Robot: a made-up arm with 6 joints.
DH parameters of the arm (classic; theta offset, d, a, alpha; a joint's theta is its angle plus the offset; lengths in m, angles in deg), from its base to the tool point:
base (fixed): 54.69 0 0.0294 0
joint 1: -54.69 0.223 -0.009 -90
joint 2: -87.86 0 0.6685 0
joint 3: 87.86 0.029 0.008 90
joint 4: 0 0.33 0.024 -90
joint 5: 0 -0.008 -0.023 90
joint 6: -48.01 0 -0.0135 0
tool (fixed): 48.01 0.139 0 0
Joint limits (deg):
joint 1: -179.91..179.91
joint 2: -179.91..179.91
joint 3: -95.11..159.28
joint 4: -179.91..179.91
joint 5: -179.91..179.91
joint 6: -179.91..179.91
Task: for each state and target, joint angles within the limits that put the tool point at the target. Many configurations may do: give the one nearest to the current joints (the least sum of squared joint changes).
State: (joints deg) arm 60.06 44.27 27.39 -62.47 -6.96 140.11
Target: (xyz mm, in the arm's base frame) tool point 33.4 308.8 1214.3
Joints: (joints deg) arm 74.09 -4.71 53.02 -65.86 -20.58 139.23
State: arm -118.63 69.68 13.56 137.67 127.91 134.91
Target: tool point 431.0 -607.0 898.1
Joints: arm -68.94 48.06 11.50 135.70 101.52 132.23
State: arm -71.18 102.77 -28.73 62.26 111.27 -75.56
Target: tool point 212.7 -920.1 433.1
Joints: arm -88.60 81.61 -31.87 60.77 103.66 -75.03
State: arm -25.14 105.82 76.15 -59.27 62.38 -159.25
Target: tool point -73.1 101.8 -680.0
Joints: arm -60.70 155.29 68.91 -44.62 30.33 -158.10
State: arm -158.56 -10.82 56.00 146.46 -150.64 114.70
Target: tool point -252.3 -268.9 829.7
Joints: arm -137.13 15.72 70.46 148.16 -146.88 115.41
